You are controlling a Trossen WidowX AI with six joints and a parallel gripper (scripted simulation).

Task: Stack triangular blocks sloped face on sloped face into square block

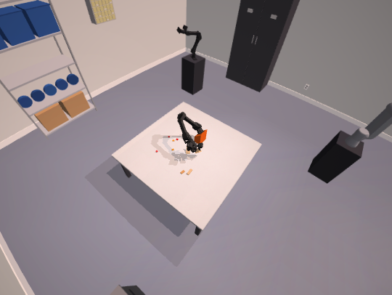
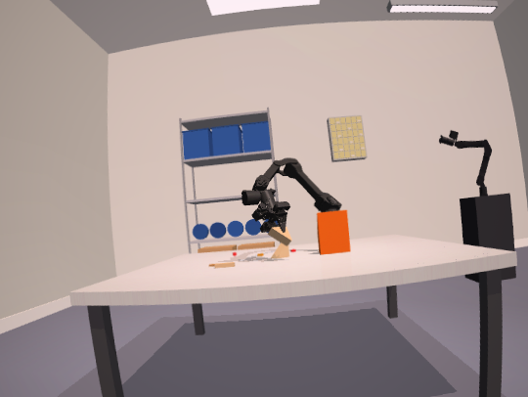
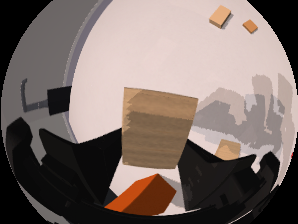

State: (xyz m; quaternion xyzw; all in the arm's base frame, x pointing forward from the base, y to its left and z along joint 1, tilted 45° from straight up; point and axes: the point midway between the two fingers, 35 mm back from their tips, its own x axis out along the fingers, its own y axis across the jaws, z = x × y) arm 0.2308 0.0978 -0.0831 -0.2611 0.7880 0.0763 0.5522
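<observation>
Now: the wedge block 1 cm to the right of my gripper tip and 1 cm above it.
</observation>
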